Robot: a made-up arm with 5 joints.
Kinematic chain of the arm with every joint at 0, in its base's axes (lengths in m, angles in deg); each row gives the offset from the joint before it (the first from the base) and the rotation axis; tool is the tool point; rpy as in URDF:
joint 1: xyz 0.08 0 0.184 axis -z
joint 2: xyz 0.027 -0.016 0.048 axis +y
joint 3: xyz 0.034 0 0.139 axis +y
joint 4: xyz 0.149 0 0.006 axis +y
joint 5: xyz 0.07 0.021 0 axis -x
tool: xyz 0 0 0 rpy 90 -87.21 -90
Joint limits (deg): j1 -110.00..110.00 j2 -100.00..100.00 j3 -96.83..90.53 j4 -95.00..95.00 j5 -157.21..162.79
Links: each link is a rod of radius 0.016 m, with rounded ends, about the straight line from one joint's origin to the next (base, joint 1, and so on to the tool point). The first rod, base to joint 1, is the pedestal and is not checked.
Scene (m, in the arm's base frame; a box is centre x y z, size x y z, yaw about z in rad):
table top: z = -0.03
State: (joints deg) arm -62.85 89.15 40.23 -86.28 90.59
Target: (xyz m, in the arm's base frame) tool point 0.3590 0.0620 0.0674
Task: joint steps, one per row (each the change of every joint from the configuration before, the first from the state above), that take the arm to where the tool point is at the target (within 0.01 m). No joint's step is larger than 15 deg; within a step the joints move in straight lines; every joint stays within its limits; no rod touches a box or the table.
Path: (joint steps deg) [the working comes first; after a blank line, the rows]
Joints at the target: -11.53 82.08 -8.12 -66.96 90.59
Straight joint move there: clear.

1: 12.83 -1.77 -12.09 4.83 0.00
2: 12.83 -1.77 -12.08 4.83 0.00
3: 12.83 -1.76 -12.09 4.83 0.00
4: 12.83 -1.77 -12.09 4.83 0.00

